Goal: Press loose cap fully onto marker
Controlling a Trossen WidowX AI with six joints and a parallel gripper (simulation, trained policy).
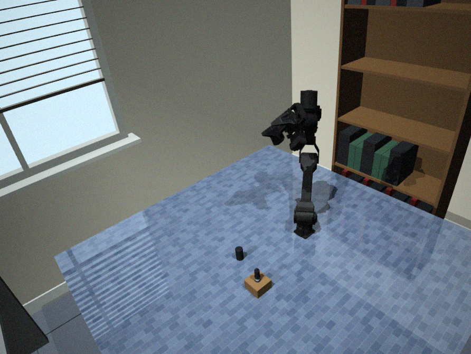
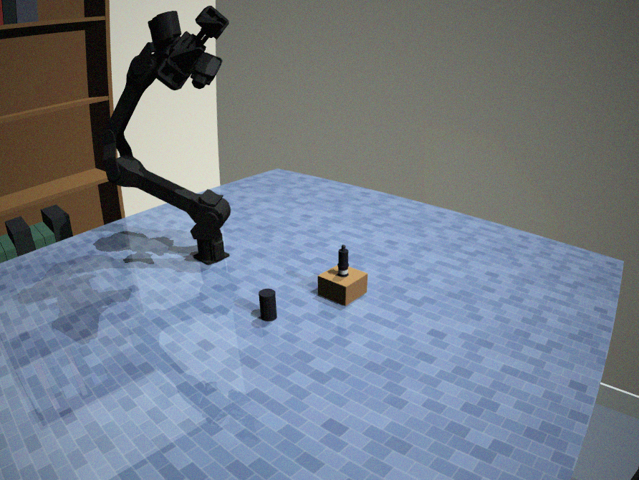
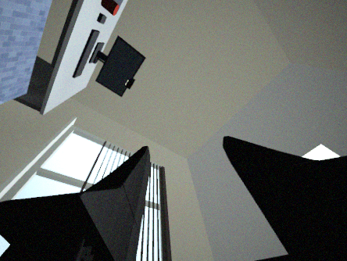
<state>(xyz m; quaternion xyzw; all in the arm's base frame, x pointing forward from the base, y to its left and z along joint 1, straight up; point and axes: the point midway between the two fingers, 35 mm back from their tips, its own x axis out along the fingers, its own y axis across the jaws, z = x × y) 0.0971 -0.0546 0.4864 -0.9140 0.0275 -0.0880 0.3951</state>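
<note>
Right now my gripper tip is 47 cm above the black marker cap, 15 cm short of it and 2 cm to the left of it. Round my gripper tip: brown holder block (47 cm below, 20 cm ahead, 13 cm to the left).
</note>
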